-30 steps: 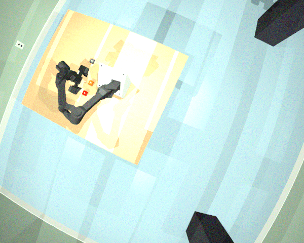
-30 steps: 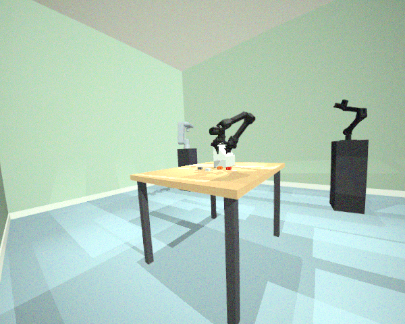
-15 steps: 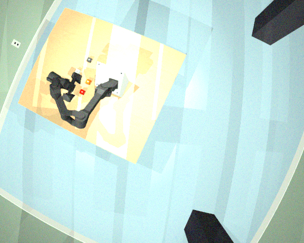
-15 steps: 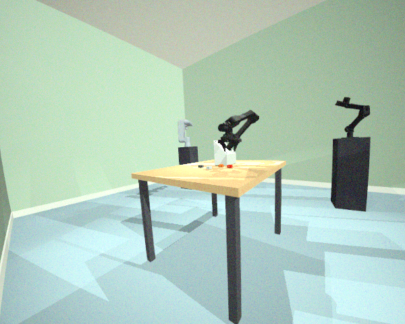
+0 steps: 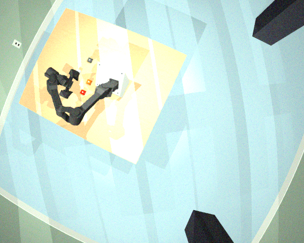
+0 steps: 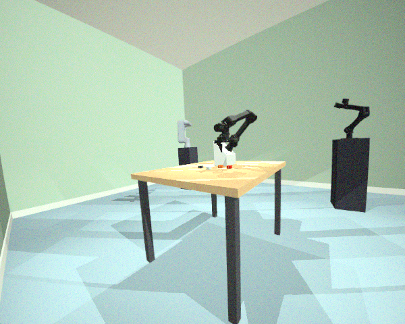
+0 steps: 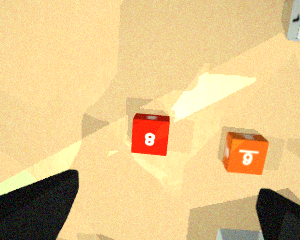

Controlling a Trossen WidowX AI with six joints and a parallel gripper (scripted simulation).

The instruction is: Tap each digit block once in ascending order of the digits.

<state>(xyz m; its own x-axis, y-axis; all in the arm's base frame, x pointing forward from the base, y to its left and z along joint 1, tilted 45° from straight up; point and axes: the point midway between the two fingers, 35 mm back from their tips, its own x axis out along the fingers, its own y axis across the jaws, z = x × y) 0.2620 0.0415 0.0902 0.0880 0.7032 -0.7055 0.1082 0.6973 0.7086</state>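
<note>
Right now the white block is 80 mm ahead of my gripper tip, 120 mm to the right of it and 120 mm below it. The rest, counted from my gripper tip: dark grey block: 20 mm ahead, 230 mm to the right, 120 mm below; then red block: 20 mm behind, 20 mm to the left, 120 mm below; then orange block: 40 mm behind, 70 mm to the right, 120 mm below.
</note>
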